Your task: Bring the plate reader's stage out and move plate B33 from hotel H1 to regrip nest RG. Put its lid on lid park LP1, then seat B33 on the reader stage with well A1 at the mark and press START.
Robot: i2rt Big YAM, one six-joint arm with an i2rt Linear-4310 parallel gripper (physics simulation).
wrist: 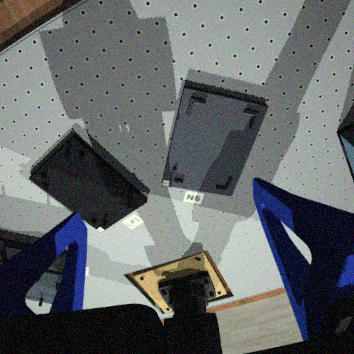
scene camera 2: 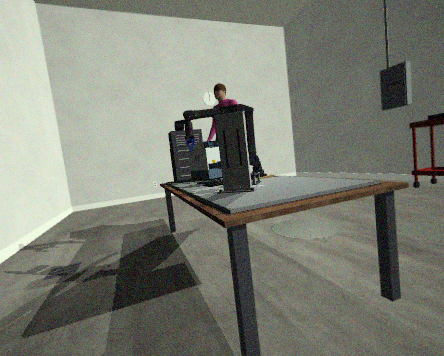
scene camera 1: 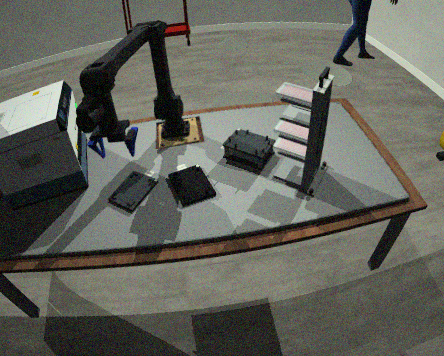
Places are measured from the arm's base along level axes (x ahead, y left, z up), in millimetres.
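Where they show: gripper, fingertip midpoint: (wrist: 165, 204) (scene camera 2: 191, 150) (scene camera 1: 118, 156); arm's base, origin of the base link: (wrist: 186, 287) (scene camera 1: 175, 130).
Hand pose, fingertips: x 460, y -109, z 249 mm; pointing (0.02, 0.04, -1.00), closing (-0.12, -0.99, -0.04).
Things, the pixels of their top centre, and the offset from my fingertips.
- plate reader, middle of its top: (scene camera 1: 25, 108) (scene camera 2: 212, 142) dz +78, dx -262, dy -452 mm
- Regrip nest RG, middle of its top: (wrist: 22, 291) (scene camera 1: 249, 138) (scene camera 2: 247, 171) dz -178, dx -272, dy +401 mm
- Lid park LP1, middle of its top: (wrist: 86, 193) (scene camera 1: 190, 181) dz -234, dx -126, dy +183 mm
- dark grey nest marked N6, middle of its top: (wrist: 211, 150) (scene camera 1: 132, 187) dz -236, dx -113, dy -30 mm
The plate reader (scene camera 1: 37, 150) stands at the left; its front is seen edge-on in scene camera 1 and its stage does not show. Hotel H1 (scene camera 1: 318, 135) (scene camera 2: 235, 150) is a tall dark tower with several plates on its shelves; which is B33 cannot be told. Regrip nest RG (scene camera 1: 248, 147) is a raised dark block, partly behind a finger in the wrist view. Lid park LP1 (scene camera 1: 191, 185) (wrist: 87, 180) is a low black block with nothing on it. My gripper (scene camera 1: 118, 154) (scene camera 2: 190, 145) (wrist: 165, 204) is open and empty, above the table between the reader and the arm's base.
A dark grey nest marked N6 (scene camera 1: 133, 191) (wrist: 215, 140) lies between LP1 and the reader. The arm's base plate (scene camera 1: 195, 138) (wrist: 217, 274) is at the table's back edge. A person (scene camera 2: 220, 95) stands beyond the table, and a red cart (scene camera 1: 177, 30) (scene camera 2: 430, 171) stands away from it.
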